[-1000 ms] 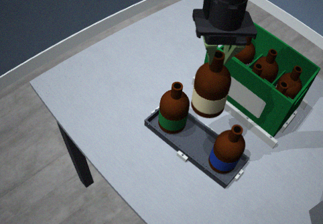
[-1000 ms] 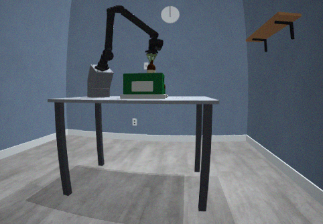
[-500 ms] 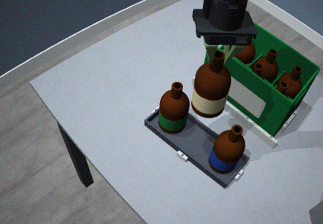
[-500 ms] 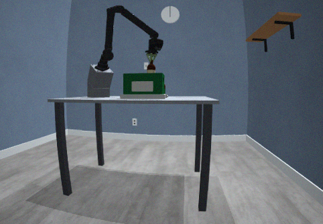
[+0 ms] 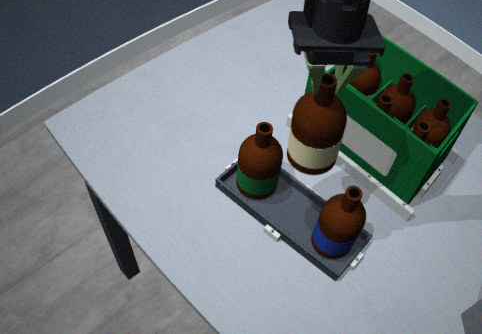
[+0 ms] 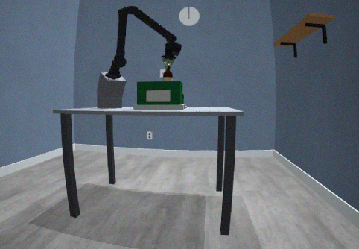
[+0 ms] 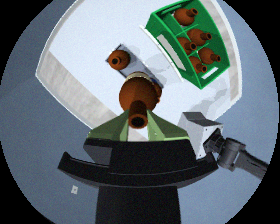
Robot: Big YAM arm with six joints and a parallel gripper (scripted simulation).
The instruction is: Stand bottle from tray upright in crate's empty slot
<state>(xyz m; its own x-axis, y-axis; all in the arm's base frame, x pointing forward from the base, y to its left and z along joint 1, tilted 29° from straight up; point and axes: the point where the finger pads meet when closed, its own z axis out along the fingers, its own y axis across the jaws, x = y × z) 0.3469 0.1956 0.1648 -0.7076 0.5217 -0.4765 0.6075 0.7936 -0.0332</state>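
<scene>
My hand is 6 cm above the brown bottle. Round my hand: grey tray: 30 cm below; then crate: 1 cm behind, 25 cm to the right, 23 cm below.
</scene>
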